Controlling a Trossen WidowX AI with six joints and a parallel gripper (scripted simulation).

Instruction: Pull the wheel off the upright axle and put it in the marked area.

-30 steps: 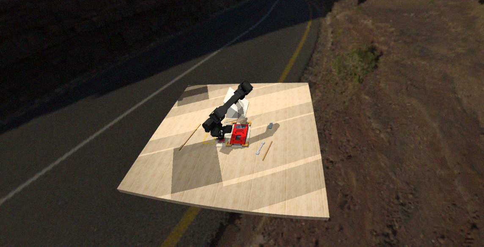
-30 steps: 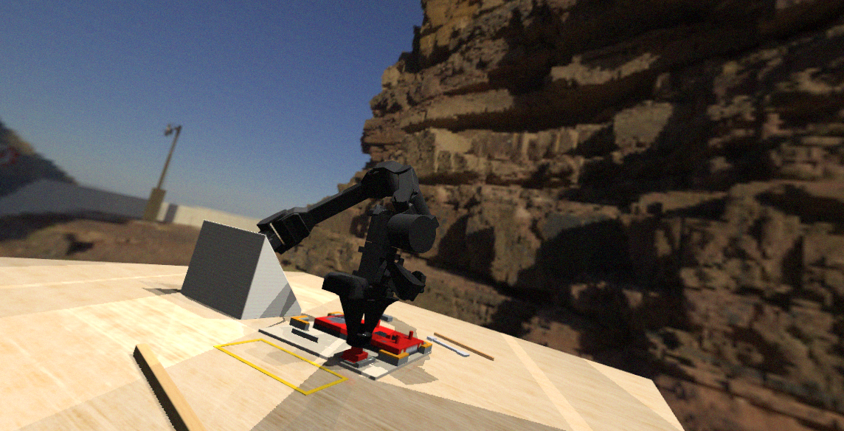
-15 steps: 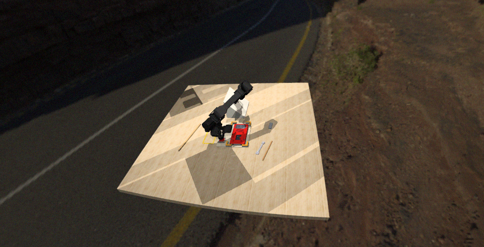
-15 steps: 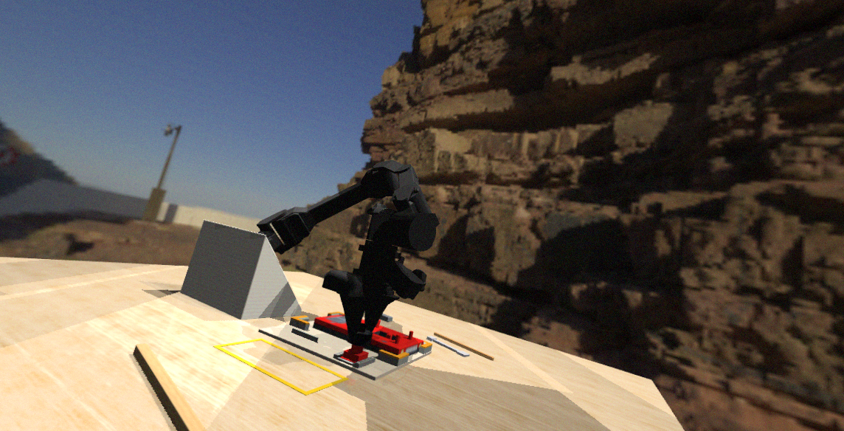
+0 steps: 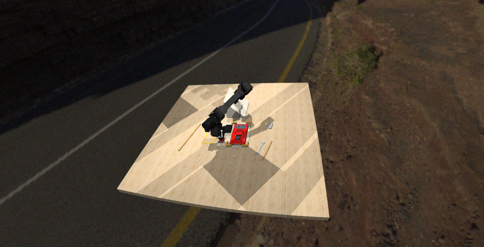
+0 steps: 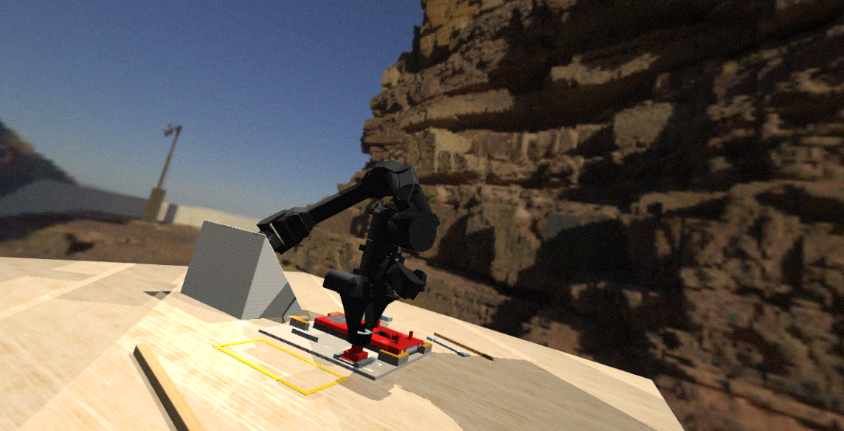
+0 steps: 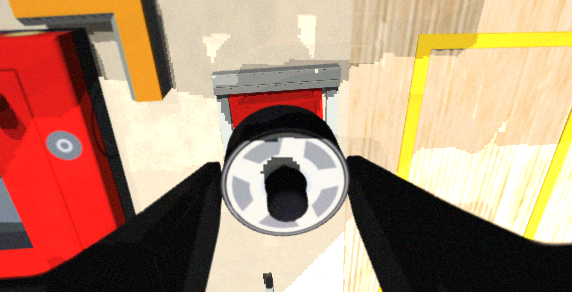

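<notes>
My gripper tip is now right at the black wheel. Round my gripper tip: wrench (290 mm to the left, 40 mm below, 10 mm ahead).
</notes>
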